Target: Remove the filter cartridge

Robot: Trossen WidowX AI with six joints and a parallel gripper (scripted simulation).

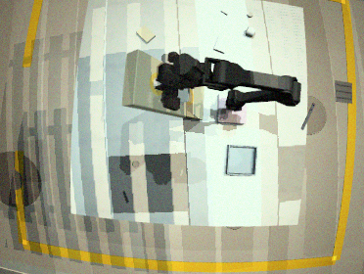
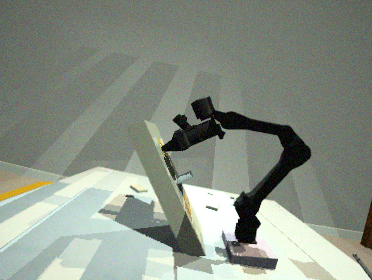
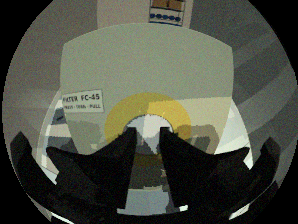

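The round filter cartridge is 10 mm below my gripper tip and 10 mm ahead of it. From my gripper tip the other things lie so: tray: 430 mm behind, 270 mm to the left, 270 mm below.
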